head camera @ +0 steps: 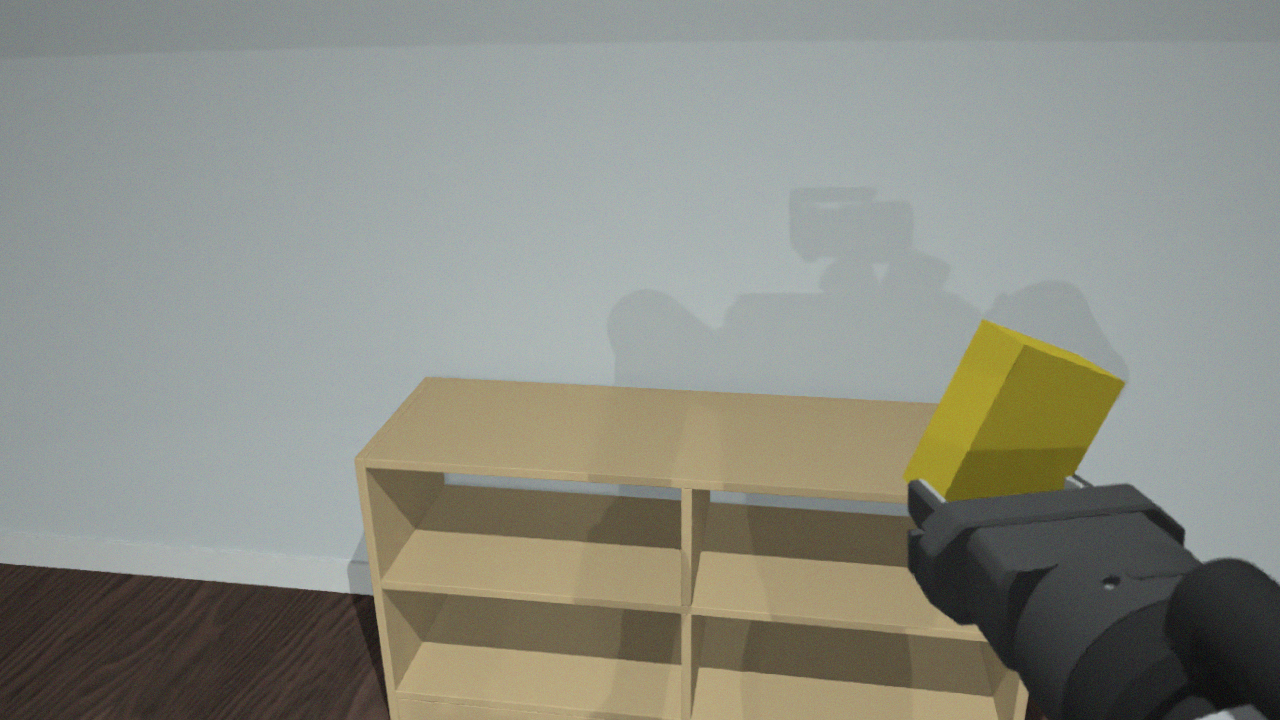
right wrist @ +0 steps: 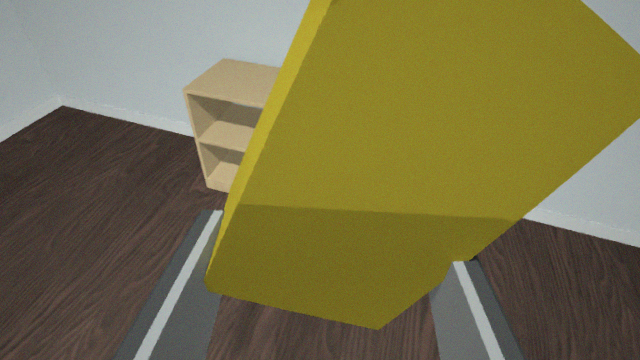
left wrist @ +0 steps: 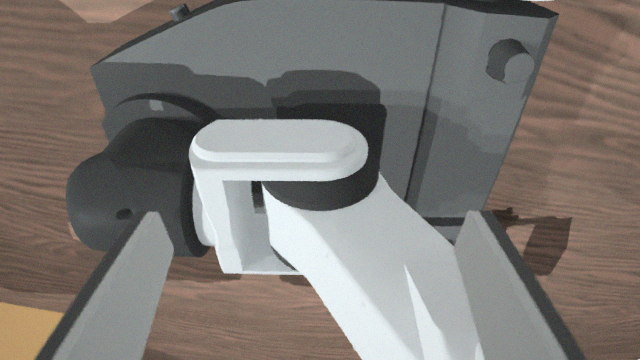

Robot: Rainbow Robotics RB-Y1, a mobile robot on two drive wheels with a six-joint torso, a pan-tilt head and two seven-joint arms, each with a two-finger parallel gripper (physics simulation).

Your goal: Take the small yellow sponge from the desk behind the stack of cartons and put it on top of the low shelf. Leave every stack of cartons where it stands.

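Frame: origin at the robot's base, x right, y ahead, z up, level; metres.
Seen in the pictures: left gripper, fingertip midpoint: [left wrist: 312, 231]; right gripper, fingertip midpoint: [head camera: 984, 488] [right wrist: 327, 233].
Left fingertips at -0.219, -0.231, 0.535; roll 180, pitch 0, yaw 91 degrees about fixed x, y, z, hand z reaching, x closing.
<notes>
A point is followed by its place in that frame, as x, y, z.
The yellow sponge [head camera: 1042, 420] {0.197, 0.335, 1.241} [right wrist: 380, 150] {0.187, 0.333, 1.242} is held tilted at the right of the head view and fills much of the right wrist view. My right gripper [head camera: 1000, 486] {0.178, 0.351, 1.191} [right wrist: 327, 233] {0.178, 0.351, 1.191} is shut on it, with a finger on either side. The low shelf [head camera: 554, 431] {-0.205, 1.552, 0.610} [right wrist: 240, 82] {-0.330, 1.567, 0.610} is light wood. In the head view its top board lies left of and behind the sponge, and the sponge and gripper hide its right end. My left gripper [left wrist: 312, 231] {-0.219, -0.231, 0.535} is open and empty. The desk does not show, and I cannot make out any stack of cartons.
A pale wall [head camera: 358, 223] {-0.627, 1.872, 0.935} stands behind the shelf. Dark wood floor [head camera: 179, 635] {-1.115, 1.731, 0.000} [right wrist: 90, 200] {-1.150, 1.230, 0.000} shows at the shelf's left. The robot's grey base [left wrist: 325, 40] {-0.176, -0.222, 0.169} shows in the left wrist view, with a tan surface [left wrist: 25, 327] {0.863, -1.350, 0.084} at lower left that I cannot identify.
</notes>
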